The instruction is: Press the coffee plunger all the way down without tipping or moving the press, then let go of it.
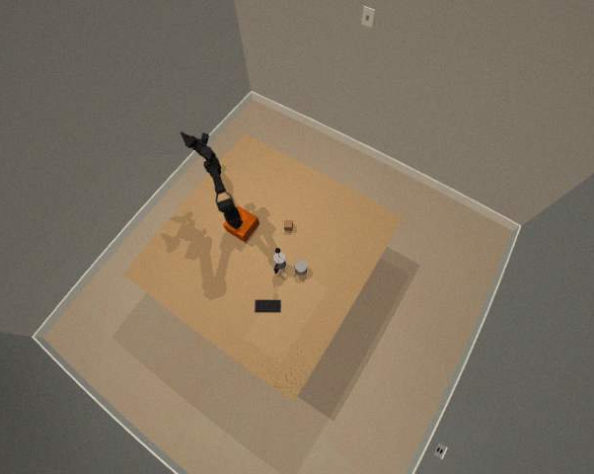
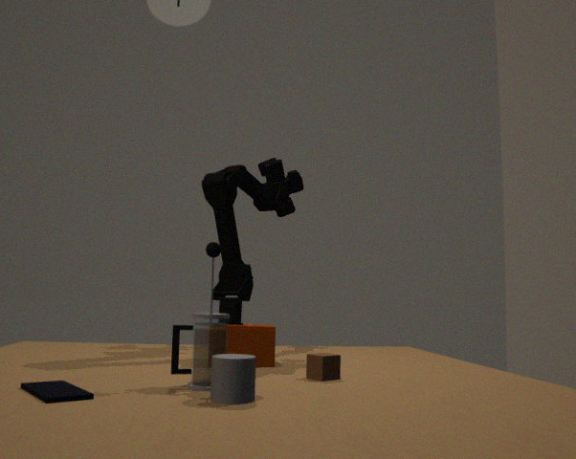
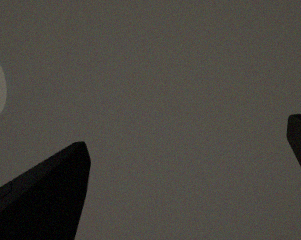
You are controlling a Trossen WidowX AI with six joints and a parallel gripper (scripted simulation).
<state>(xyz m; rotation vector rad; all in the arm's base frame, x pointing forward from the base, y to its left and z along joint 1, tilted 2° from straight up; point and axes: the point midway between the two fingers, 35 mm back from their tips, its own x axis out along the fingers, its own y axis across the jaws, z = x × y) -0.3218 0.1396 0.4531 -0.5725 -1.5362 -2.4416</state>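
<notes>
Now: gripper tip 73 cm short of the glass coffee press, 22 cm to the left of it and 42 cm above it.
</notes>
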